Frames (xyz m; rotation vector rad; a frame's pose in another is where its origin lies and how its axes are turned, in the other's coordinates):
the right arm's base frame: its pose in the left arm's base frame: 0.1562 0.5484 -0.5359 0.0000 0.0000 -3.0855
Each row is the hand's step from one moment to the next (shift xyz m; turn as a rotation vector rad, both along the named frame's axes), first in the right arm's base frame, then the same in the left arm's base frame.
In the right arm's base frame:
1: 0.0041 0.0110 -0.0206 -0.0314 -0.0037 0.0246
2: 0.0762 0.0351 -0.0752 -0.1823 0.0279 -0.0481
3: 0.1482 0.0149 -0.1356 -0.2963 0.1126 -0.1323
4: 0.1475 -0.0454 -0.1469 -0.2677 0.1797 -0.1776
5: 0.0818 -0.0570 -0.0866 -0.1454 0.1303 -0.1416
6: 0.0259 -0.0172 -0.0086 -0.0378 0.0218 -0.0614
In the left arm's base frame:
1: -0.0035 -0.0112 -0.0206 0.0311 0.0055 0.0246
2: -0.0741 -0.0393 -0.0752 0.1836 -0.0176 -0.0481
3: -0.1471 -0.0232 -0.1356 0.3021 -0.0958 -0.1323
4: -0.1498 0.0371 -0.1469 0.2774 -0.1644 -0.1776
5: -0.0849 0.0523 -0.0866 0.1525 -0.1219 -0.1416
6: -0.0268 0.0157 -0.0086 0.0390 -0.0196 -0.0614

